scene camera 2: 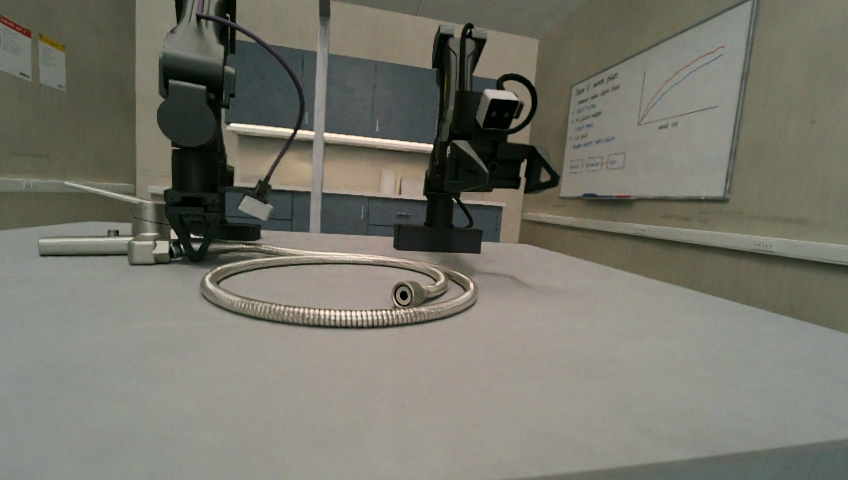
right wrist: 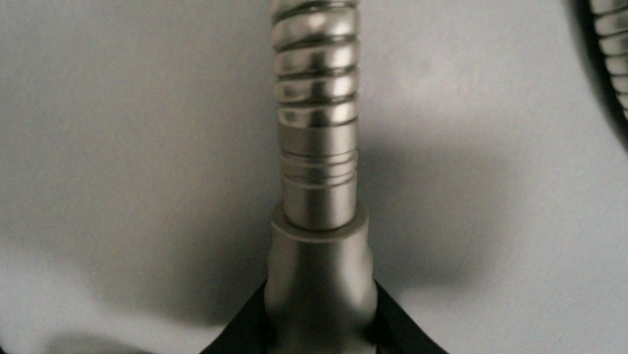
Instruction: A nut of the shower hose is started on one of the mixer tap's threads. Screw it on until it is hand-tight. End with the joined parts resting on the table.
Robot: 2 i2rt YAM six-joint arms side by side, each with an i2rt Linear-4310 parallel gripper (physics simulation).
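Places are measured from the left arm's base along level axes (x ahead, y left, z up), in centimetres.
Pixels of known places: left gripper, fingertip midpoint: (scene camera 2: pixel 524 179); right gripper, fingertip midpoint: (scene camera 2: pixel 196 259) (right wrist: pixel 319 294); left arm's base at its link origin: (scene camera 2: pixel 438 231).
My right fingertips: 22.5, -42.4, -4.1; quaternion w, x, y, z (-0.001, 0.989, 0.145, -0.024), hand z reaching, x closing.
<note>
For each thing: its top centre in the pictures, then the offset to it from my right fingertips, as dx, dy, dz. Level surfaces: height alone.
- mixer tap at its top centre: (scene camera 2: pixel 127 185) -3.6, -10.6, +9.9
- conical hose nut at its top centre: (right wrist: pixel 318 352) (scene camera 2: pixel 209 237) -0.4, +1.5, +3.1
- hose's free end nut at its top centre: (scene camera 2: pixel 409 280) +21.5, +27.3, +2.6
- grey table at its surface level: dz -0.3
The mixer tap (scene camera 2: pixel 145 251) lies at the left of scene camera 2, its lever pointing up to the left. The shower hose (scene camera 2: pixel 333 317) (right wrist: pixel 316 60) lies coiled on the table, one end running to the tap. My right gripper (scene camera 2: pixel 196 254) (right wrist: pixel 319 294) points down beside the tap and is shut on the conical hose nut (right wrist: pixel 320 280) at that end. The thread inside the nut is hidden. The hose's free end nut (scene camera 2: pixel 408 294) lies at the right of the coil, its opening facing the camera. My left gripper (scene camera 2: pixel 518 177) is open and empty, high above the table.
The grey table (scene camera 2: pixel 416 380) carries all parts, and its edge runs along the right. The left arm's black base (scene camera 2: pixel 437 239) stands behind the coil. Another stretch of the hose shows at the top right of the right wrist view.
</note>
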